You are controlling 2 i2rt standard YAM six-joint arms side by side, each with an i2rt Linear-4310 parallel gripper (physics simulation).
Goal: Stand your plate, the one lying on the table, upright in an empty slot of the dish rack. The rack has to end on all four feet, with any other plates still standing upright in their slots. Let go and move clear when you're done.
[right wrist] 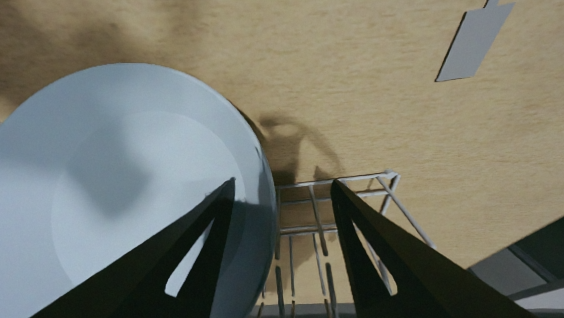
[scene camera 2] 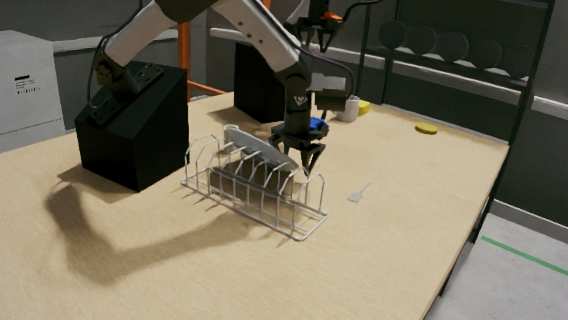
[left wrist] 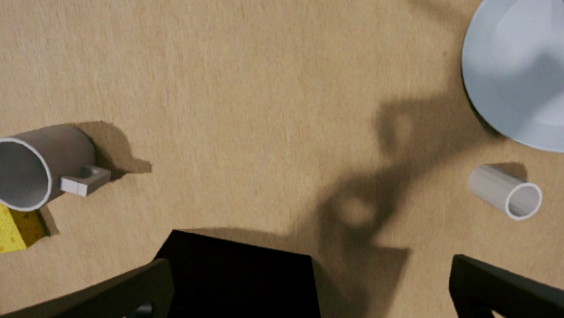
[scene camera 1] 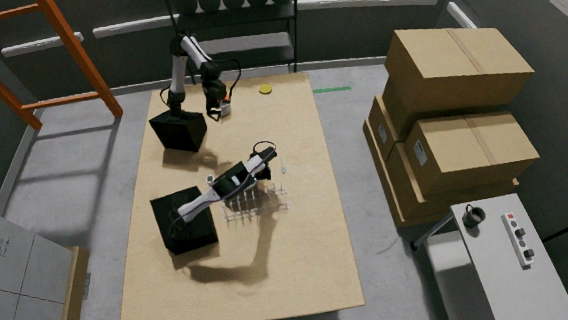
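Pixels of known places: left gripper, fingertip midpoint: (scene camera 2: pixel 313 53) (left wrist: pixel 306 274) (scene camera 1: pixel 217 114); right gripper, fingertip midpoint: (right wrist: pixel 281 186) (scene camera 2: pixel 295 170) (scene camera 1: pixel 260 180); left arm's base, link origin: (scene camera 1: pixel 176 116); right arm's base, link origin: (scene camera 2: pixel 128 94) (scene camera 1: pixel 180 216).
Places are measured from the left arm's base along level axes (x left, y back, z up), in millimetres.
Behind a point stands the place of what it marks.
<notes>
The pale blue plate (scene camera 2: pixel 256 146) @(x -429, y -382, z -83 mm) (left wrist: pixel 510 100) @(x -341, y -288, z -170 mm) (right wrist: pixel 125 160) @(x -349, y -319, z -162 mm) is tilted, leaning on the back of the white wire dish rack (scene camera 2: pixel 300 238) @(x -499, y -582, z -186 mm) (right wrist: pixel 392 175) @(x -390, y -560, z -185 mm) and overlapping its left part in the right wrist view. The rack sits on the table; no plate shows upright in its visible slots. My right gripper (scene camera 2: pixel 298 162) @(x -358, y -441, z -142 mm) (right wrist: pixel 281 186) @(x -358, y -441, z -142 mm) is open at the plate's right rim; in the right wrist view the rim lies between its separated fingertips, and contact cannot be told. My left gripper (scene camera 1: pixel 215 116) @(x -88, y -255, z 79 mm) (scene camera 2: pixel 315 49) @(x -88, y -255, z 79 mm) (left wrist: pixel 306 274) @(x -88, y -255, z 79 mm) is open and empty, high above the table, away from the plate.
A grey cylinder (scene camera 1: pixel 210 179) @(x -322, y -178, z -157 mm) (scene camera 2: pixel 229 137) (left wrist: pixel 505 195) @(x -318, y -192, z -124 mm) stands near the plate. A grey mug (scene camera 2: pixel 348 110) @(x 154, y -255, z -146 mm) (left wrist: pixel 60 150) @(x 151, y -251, z -135 mm) and yellow sponge (scene camera 2: pixel 363 107) @(x 274, y -250, z -157 mm) (left wrist: pixel 20 230) @(x 248, y -145, z -157 mm) are near the left arm. A flat grey spatula (scene camera 2: pixel 356 196) @(x -275, y -567, z -190 mm) (right wrist: pixel 472 45) @(x -279, y -567, z -190 mm) lies beyond the rack; a yellow disc (scene camera 1: pixel 265 89) @(x 336, y -493, z -177 mm) (scene camera 2: pixel 426 128) @(x 327, y -501, z -176 mm) lies farther back.
</notes>
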